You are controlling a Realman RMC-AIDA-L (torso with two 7-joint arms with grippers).
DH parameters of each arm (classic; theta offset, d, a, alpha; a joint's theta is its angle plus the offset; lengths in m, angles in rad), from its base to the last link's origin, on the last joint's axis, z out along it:
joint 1: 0 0.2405 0 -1.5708
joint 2: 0 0 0 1.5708
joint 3: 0 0.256 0 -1.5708
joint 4: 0 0 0 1.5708
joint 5: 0 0.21 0 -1.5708
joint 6: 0 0 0 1.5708
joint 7: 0 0.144 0 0
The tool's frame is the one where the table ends.
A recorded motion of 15 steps. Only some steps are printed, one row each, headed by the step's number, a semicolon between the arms.
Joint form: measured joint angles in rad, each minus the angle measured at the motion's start. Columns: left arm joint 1, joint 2, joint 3, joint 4, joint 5, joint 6, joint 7; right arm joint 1, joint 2, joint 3, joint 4, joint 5, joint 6, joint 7.
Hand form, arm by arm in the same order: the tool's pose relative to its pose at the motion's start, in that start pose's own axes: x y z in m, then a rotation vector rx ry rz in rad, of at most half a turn. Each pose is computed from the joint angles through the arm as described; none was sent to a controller.
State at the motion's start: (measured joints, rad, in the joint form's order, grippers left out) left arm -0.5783 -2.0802 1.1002 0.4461 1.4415 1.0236 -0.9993; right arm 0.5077 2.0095 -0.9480 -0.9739 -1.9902 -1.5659 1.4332
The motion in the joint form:
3: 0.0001 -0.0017 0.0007 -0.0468 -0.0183 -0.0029 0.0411; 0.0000 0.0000 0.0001 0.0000 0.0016 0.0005 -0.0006
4: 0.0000 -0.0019 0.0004 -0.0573 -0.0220 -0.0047 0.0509; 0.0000 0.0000 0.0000 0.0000 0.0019 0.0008 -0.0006
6: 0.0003 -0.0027 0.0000 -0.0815 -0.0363 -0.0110 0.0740; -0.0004 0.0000 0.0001 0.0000 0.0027 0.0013 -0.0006
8: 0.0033 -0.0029 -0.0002 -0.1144 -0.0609 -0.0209 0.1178; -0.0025 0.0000 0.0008 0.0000 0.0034 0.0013 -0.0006
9: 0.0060 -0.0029 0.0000 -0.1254 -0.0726 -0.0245 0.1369; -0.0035 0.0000 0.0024 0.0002 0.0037 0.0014 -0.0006
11: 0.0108 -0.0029 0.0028 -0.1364 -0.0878 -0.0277 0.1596; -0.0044 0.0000 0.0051 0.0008 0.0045 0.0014 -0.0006
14: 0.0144 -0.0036 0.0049 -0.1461 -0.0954 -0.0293 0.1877; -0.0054 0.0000 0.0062 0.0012 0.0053 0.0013 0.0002
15: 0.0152 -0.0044 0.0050 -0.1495 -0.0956 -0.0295 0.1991; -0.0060 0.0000 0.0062 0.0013 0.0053 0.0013 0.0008
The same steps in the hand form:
3: -0.0103 0.0053 -0.0007 0.0015 -0.0120 -0.0089; -0.0002 -0.0001 0.0000 0.0008 -0.0016 -0.0006
4: -0.0127 0.0063 -0.0009 0.0029 -0.0155 -0.0101; -0.0003 -0.0002 0.0000 0.0011 -0.0018 -0.0006
6: -0.0180 0.0081 -0.0016 0.0108 -0.0215 -0.0157; -0.0002 -0.0002 -0.0001 0.0018 -0.0024 -0.0002
8: -0.0257 0.0101 -0.0035 0.0267 -0.0299 -0.0147; 0.0004 0.0001 -0.0005 0.0031 -0.0029 0.0020
9: -0.0287 0.0106 -0.0047 0.0348 -0.0320 -0.0128; 0.0008 0.0001 -0.0009 0.0047 -0.0037 0.0037
11: -0.0321 0.0114 -0.0063 0.0434 -0.0340 -0.0095; 0.0011 -0.0001 -0.0014 0.0071 -0.0055 0.0060
14: -0.0353 0.0130 -0.0074 0.0463 -0.0384 0.0043; 0.0015 0.0000 -0.0017 0.0081 -0.0066 0.0085
15: -0.0365 0.0139 -0.0076 0.0455 -0.0405 0.0117; 0.0017 0.0001 -0.0017 0.0082 -0.0065 0.0097

